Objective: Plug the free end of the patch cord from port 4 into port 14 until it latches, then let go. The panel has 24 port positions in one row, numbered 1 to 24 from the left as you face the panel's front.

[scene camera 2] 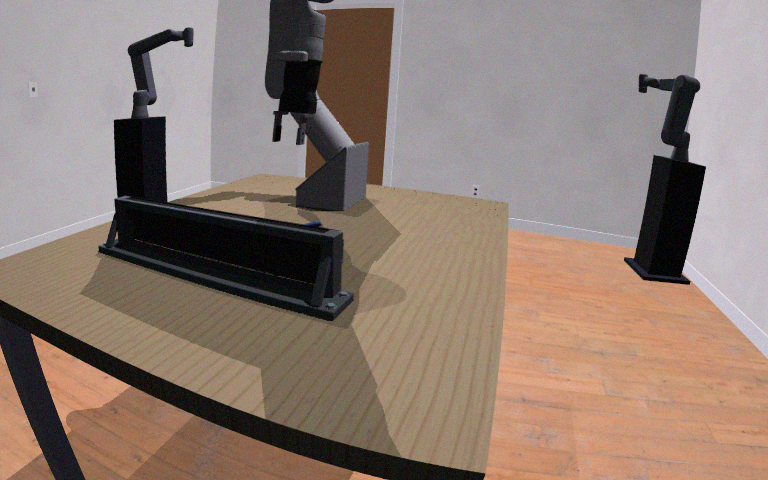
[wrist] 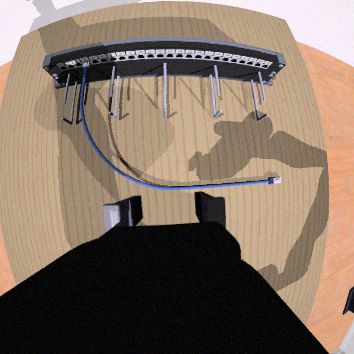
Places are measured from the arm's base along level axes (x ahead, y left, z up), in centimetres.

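Pixels of known places: gripper, fingertip midpoint: (scene camera 2: 287, 142) (wrist: 167, 204); arm's base, link origin: (scene camera 2: 342, 156).
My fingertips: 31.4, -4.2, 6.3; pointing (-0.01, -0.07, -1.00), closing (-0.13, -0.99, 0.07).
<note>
Ahead of a thing's pixels: the offset from my fingertips to its top centre, as dx, dy, dz. "*": to the spot under its first point. Level surfaces: height alone.
My gripper (scene camera 2: 289, 135) (wrist: 167, 204) is open, with nothing between the fingers, and hangs above the table behind the panel in the scene view. The panel @[+22.9, -4.4, -8.9] (scene camera 2: 226, 216) (wrist: 145, 69) stands upright; its front with the row of ports faces my wrist view. The blue patch cord @[* +7.9, +9.6, -14.6] (wrist: 104, 159) is plugged in near the left end of the row and curves out over the table to the right. Its free end, a plug @[-2.7, -24.1, -17.8] (wrist: 274, 180) with a clear tip, points right, to the right of my fingers in the wrist view. A bit of blue cord @[* +18.5, +12.0, -11.4] (scene camera 2: 312, 224) shows behind the panel in the scene view.
Several metal cable guides, one near the middle (wrist: 165, 90), stick out from the panel's front between the ports and my gripper. The wooden table @[dz -19.0] (scene camera 2: 441, 316) (wrist: 210, 270) carries the arm's grey base (scene camera 2: 355, 178). Two other arms stand on black pedestals (scene camera 2: 140, 155) (scene camera 2: 668, 220) away from the table.
</note>
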